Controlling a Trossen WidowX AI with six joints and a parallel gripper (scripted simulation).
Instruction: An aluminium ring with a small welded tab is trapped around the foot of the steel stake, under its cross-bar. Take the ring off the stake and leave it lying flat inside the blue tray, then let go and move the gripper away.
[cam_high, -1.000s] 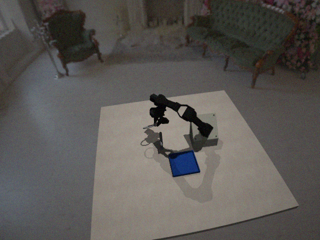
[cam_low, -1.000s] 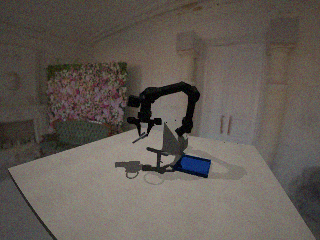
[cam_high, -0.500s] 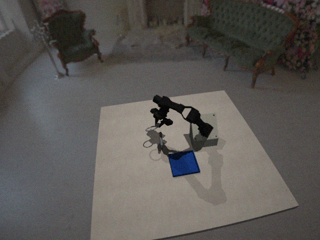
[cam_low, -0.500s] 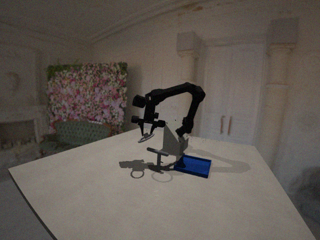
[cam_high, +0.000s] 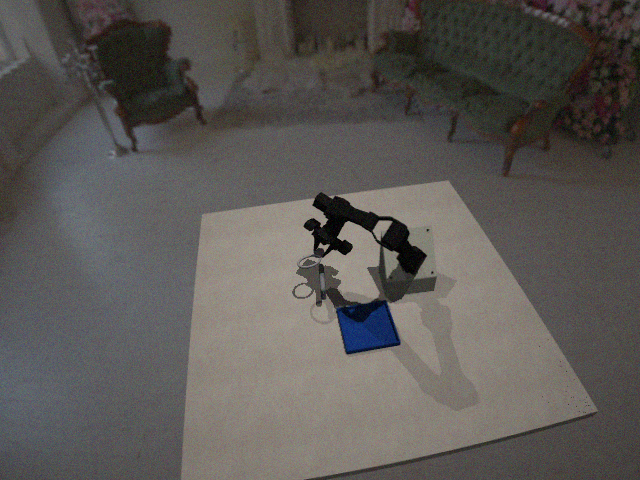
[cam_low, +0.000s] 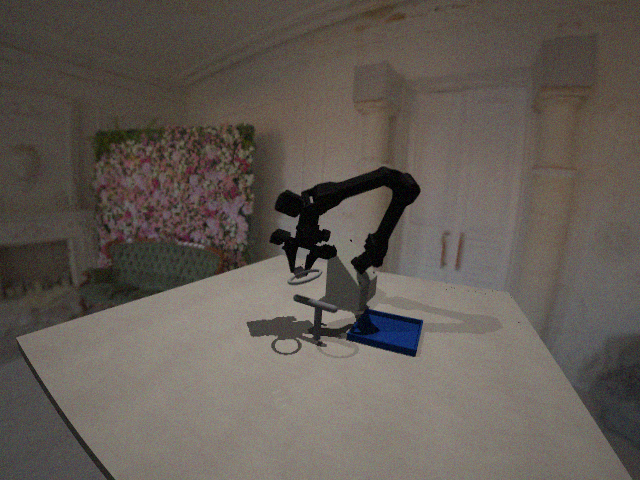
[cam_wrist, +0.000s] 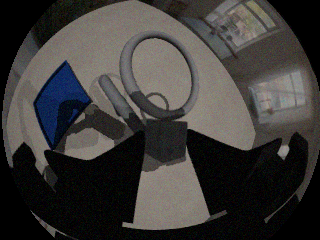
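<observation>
Now: gripper tip 30 mm to the right of the aluminium ring, 30 mm short of it and 10 mm below it. Also, from my gripper tip: blue tray: 240 mm to the left, 170 mm below, 130 mm behind.
</observation>
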